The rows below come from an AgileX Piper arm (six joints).
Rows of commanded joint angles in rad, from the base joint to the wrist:
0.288 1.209 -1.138 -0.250 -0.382 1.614
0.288 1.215 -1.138 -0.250 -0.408 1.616
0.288 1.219 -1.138 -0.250 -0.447 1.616
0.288 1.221 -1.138 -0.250 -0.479 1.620
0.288 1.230 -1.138 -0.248 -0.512 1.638
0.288 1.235 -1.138 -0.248 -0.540 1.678
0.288 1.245 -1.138 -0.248 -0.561 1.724
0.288 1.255 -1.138 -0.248 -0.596 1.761
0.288 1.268 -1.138 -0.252 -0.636 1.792
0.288 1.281 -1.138 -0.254 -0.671 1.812
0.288 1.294 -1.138 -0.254 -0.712 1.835
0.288 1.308 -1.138 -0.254 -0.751 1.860
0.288 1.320 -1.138 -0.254 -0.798 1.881
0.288 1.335 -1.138 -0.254 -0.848 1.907
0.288 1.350 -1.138 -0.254 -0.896 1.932
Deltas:
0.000 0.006 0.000 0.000 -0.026 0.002
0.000 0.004 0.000 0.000 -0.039 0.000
0.000 0.002 0.000 0.000 -0.032 0.004
0.000 0.009 0.000 0.002 -0.033 0.018
0.000 0.005 0.000 0.000 -0.028 0.040
0.000 0.010 0.000 0.000 -0.021 0.046
0.000 0.010 0.000 0.000 -0.035 0.037
0.000 0.013 0.000 -0.004 -0.040 0.031
0.000 0.013 0.000 -0.002 -0.035 0.020
0.000 0.013 0.000 0.000 -0.041 0.023
0.000 0.014 0.000 0.000 -0.039 0.025
0.000 0.012 0.000 0.000 -0.047 0.021
0.000 0.015 0.000 0.000 -0.050 0.026
0.000 0.015 0.000 0.000 -0.048 0.025

